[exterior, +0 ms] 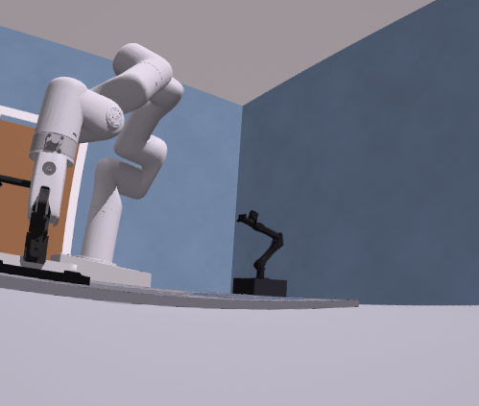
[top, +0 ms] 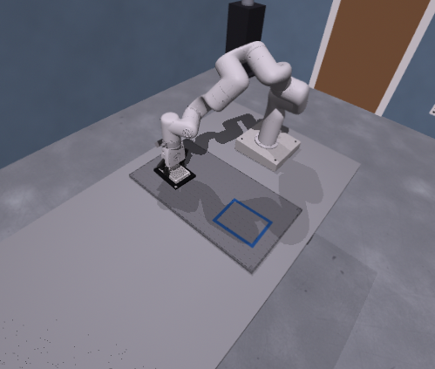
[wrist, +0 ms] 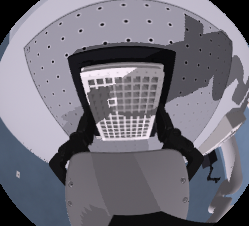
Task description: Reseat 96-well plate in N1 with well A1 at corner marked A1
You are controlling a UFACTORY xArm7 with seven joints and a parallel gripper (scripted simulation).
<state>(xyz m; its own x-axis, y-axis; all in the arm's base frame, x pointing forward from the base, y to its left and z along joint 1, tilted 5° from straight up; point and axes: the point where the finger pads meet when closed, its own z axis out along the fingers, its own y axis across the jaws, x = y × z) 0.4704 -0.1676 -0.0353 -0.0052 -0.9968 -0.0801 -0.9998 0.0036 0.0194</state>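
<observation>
My hand is 1 cm above the white 96-well plate. The rest, counted from my hand: black plate nest N1: 2 cm below.
</observation>
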